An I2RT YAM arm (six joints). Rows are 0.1 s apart.
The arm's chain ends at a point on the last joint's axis. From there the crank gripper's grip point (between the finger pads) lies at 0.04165 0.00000 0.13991 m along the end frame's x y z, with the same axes.
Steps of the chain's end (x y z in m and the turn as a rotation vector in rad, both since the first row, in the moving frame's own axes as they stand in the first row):
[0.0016, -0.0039, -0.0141, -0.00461, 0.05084, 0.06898]
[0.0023, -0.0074, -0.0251, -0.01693, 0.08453, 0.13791]
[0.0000, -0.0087, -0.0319, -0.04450, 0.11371, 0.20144]
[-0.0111, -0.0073, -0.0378, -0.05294, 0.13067, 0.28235]
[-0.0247, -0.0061, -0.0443, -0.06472, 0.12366, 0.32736]
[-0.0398, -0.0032, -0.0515, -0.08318, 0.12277, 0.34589]
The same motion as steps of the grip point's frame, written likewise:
[0.0085, -0.0001, -0.0164, -0.00461, 0.05084, 0.06898]
[0.0134, 0.0015, -0.0292, -0.01693, 0.08453, 0.13791]
[0.0140, 0.0073, -0.0378, -0.04450, 0.11371, 0.20144]
[0.0038, 0.0140, -0.0448, -0.05294, 0.13067, 0.28235]
[-0.0118, 0.0188, -0.0511, -0.06472, 0.12366, 0.32736]
[-0.0278, 0.0250, -0.0586, -0.08318, 0.12277, 0.34589]

